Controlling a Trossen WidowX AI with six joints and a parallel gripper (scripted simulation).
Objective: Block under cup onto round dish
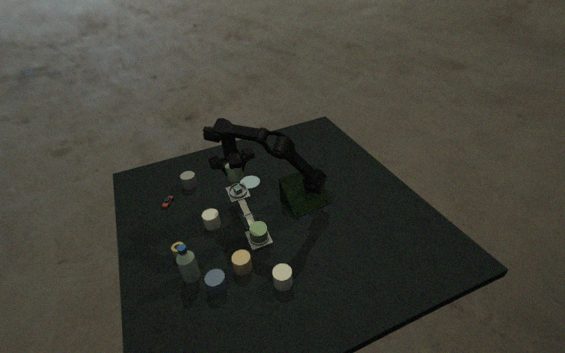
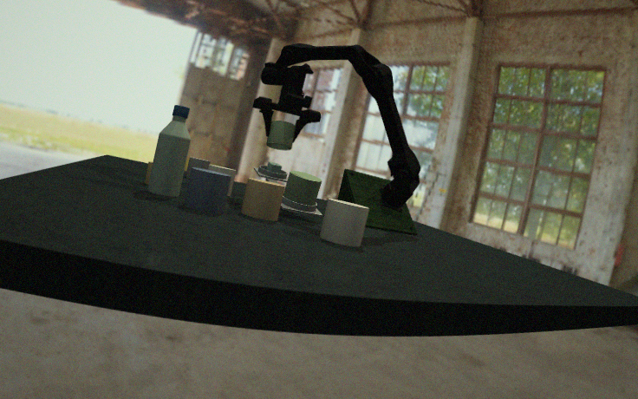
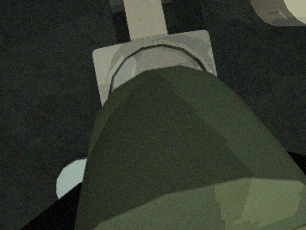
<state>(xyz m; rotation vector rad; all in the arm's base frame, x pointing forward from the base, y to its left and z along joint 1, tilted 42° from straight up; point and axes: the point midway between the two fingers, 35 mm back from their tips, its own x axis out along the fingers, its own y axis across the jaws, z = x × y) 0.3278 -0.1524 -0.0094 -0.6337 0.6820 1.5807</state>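
Now: gripper tip 80 mm above the green block and 10 mm to the right of it. Round my gripper tip: green cup 290 mm to the left, 110 mm below, 10 mm behind; round dish 170 mm below, 110 mm to the right, 90 mm behind; grey cup 230 mm to the right, 180 mm ahead, 130 mm below.
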